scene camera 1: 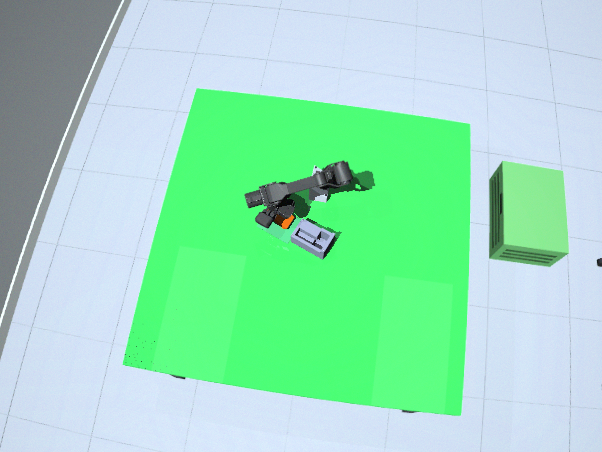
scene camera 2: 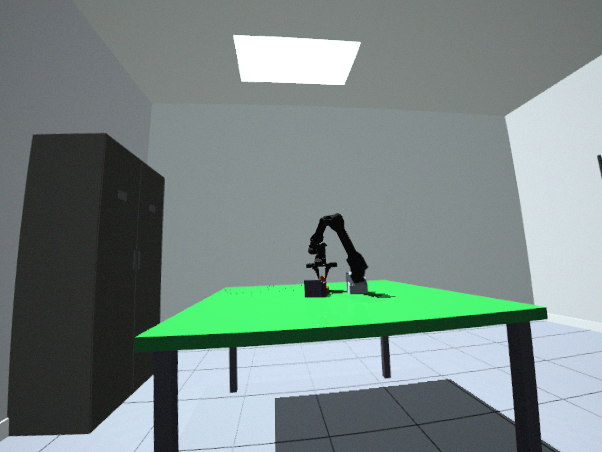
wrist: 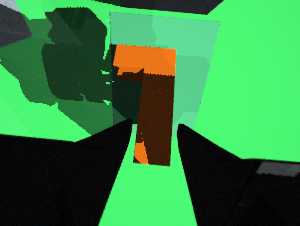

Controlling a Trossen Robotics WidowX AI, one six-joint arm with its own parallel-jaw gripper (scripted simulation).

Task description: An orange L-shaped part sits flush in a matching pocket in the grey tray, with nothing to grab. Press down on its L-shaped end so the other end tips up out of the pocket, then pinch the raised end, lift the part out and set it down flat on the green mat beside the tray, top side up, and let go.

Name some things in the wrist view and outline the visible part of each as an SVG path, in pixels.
The gripper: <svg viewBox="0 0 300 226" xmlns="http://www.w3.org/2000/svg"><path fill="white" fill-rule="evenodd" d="M178 124L178 150L196 218L196 226L300 226L300 162L266 158L241 159L185 124ZM133 120L126 119L76 142L0 134L0 226L99 226L130 142Z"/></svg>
An orange L-shaped part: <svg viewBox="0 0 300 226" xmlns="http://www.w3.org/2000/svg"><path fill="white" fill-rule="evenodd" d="M117 44L113 66L119 79L142 82L133 163L170 167L176 49Z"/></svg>
